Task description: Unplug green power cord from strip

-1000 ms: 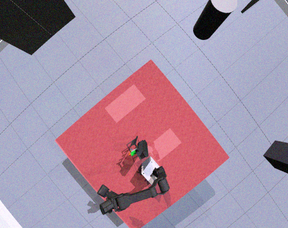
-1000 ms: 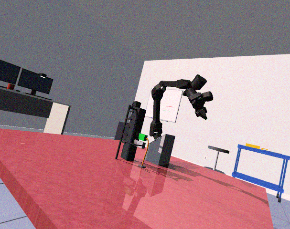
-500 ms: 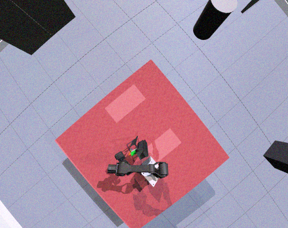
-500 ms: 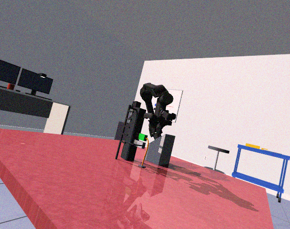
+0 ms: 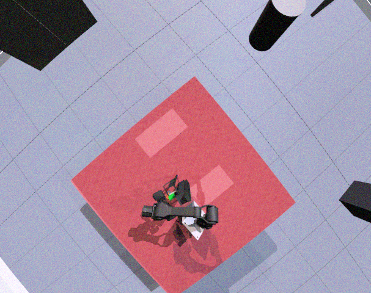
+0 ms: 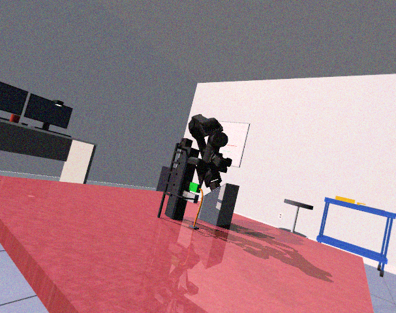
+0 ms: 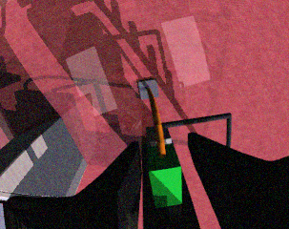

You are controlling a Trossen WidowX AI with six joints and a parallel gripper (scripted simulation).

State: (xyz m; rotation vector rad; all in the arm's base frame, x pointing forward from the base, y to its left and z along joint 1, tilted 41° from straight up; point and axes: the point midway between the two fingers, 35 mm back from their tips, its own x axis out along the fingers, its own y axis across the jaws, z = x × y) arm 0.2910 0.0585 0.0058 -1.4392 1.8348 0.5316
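Right now my gripper tip is 2 cm past the green plug, 6 cm to the left of it and 1 cm above it. Also, from my gripper tip: power strip: 4 cm behind, 13 cm to the right, 1 cm below.
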